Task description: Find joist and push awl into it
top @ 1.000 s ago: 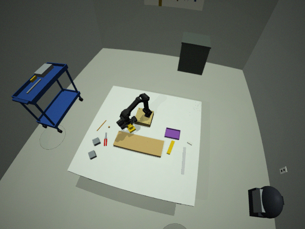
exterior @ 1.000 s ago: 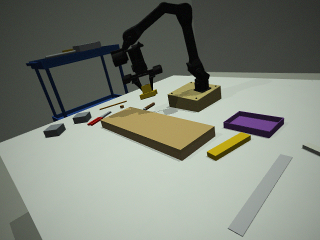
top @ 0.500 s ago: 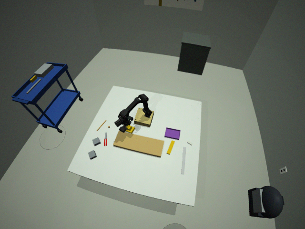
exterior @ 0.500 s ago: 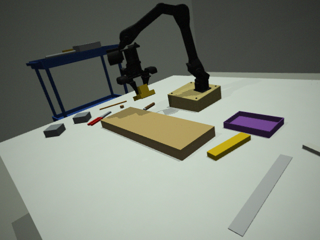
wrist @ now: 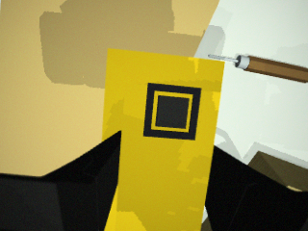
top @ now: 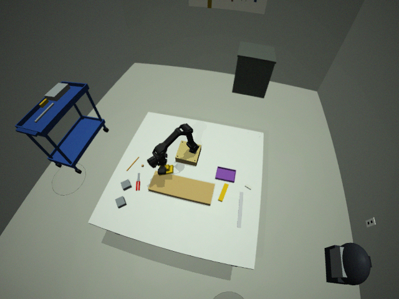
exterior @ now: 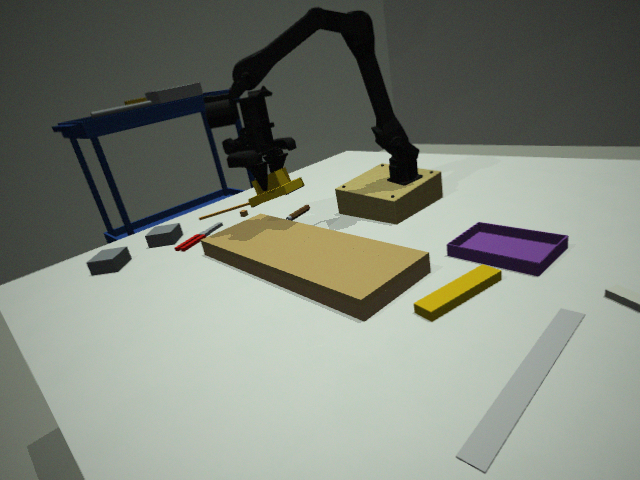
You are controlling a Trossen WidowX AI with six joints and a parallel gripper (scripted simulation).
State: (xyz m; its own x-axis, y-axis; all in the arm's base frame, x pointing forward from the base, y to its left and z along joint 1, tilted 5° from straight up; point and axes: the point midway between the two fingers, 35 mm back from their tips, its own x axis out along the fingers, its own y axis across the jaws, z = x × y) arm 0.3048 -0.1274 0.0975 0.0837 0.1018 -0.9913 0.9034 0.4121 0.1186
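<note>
My gripper tip is 20 mm below the yellow stud finder and 10 mm to the left of it. From my gripper tip the other things lie so: yellow bar 500 mm to the left, 120 mm below, 50 mm behind; awl 120 mm below, 80 mm to the right, 80 mm behind; thin wooden stick 350 mm to the right, 120 mm below, 10 mm ahead.
</note>
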